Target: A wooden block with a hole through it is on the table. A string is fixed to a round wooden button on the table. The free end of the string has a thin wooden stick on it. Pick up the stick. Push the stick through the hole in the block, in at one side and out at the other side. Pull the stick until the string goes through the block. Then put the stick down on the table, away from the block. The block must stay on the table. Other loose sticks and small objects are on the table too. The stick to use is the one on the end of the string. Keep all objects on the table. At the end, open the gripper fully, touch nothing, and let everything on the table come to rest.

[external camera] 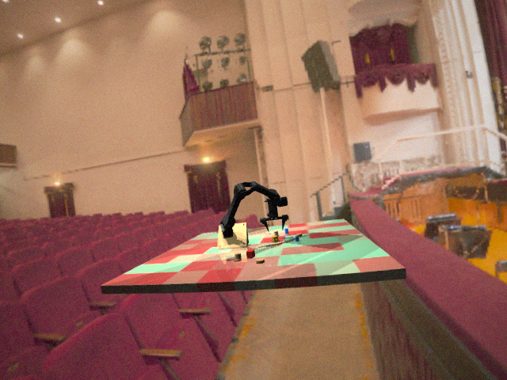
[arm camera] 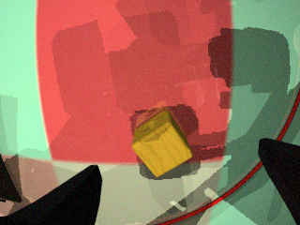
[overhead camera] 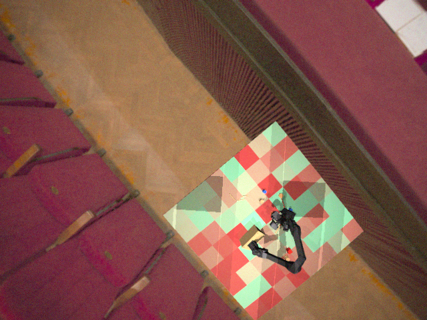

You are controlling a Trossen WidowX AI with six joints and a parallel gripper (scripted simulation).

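My gripper tip is 4 cm above the yellow cube, 1 cm to the left of it and 1 cm past it. Also, from my gripper tip: round wooden button (16 cm ahead, 6 cm to the left, 5 cm below); then wooden cylinder (16 cm to the left, 4 cm below, 1 cm ahead); then thin wooden stick (13 cm to the right, 7 cm behind, 6 cm below).
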